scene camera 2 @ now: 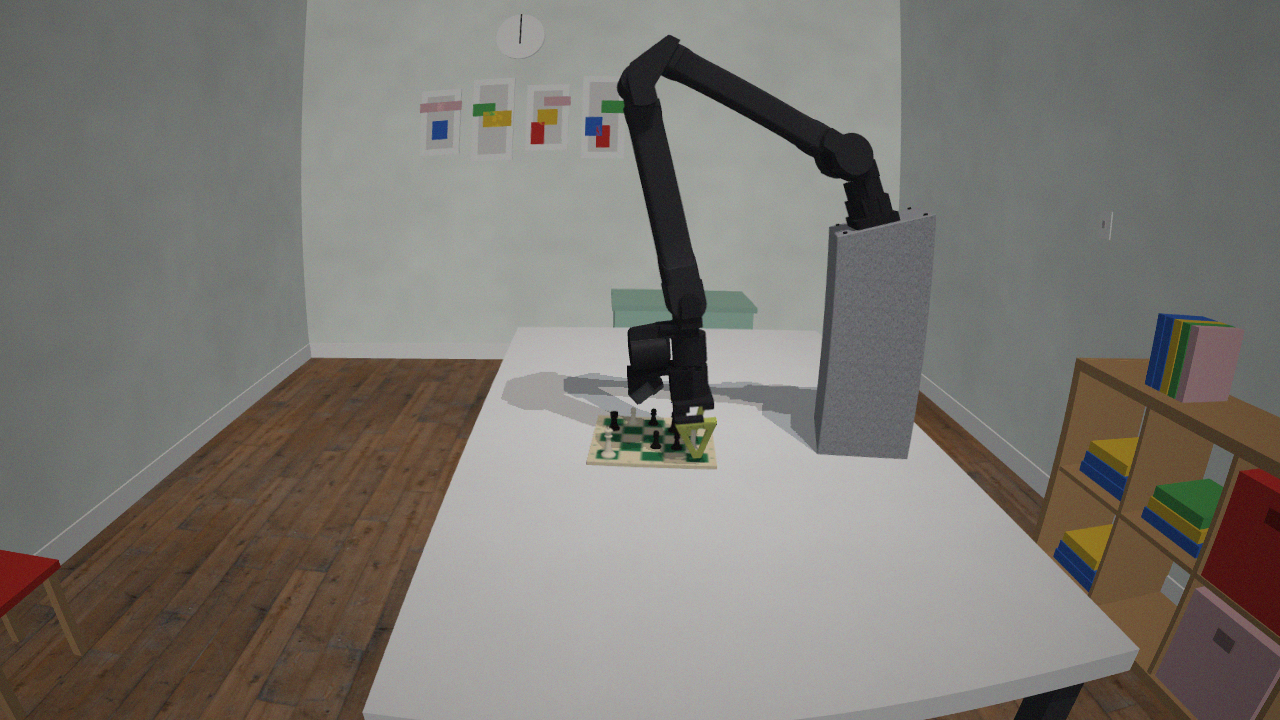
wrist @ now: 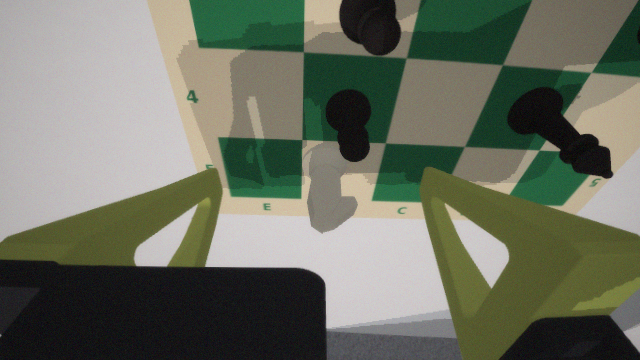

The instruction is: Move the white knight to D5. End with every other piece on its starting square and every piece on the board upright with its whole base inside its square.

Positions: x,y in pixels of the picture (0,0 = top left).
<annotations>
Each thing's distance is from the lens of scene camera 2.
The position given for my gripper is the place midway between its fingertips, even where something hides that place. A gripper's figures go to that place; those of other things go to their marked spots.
my gripper (scene camera 2: 694,446): 1.23 m
chessboard (scene camera 2: 631,443): 1.26 m
</annotations>
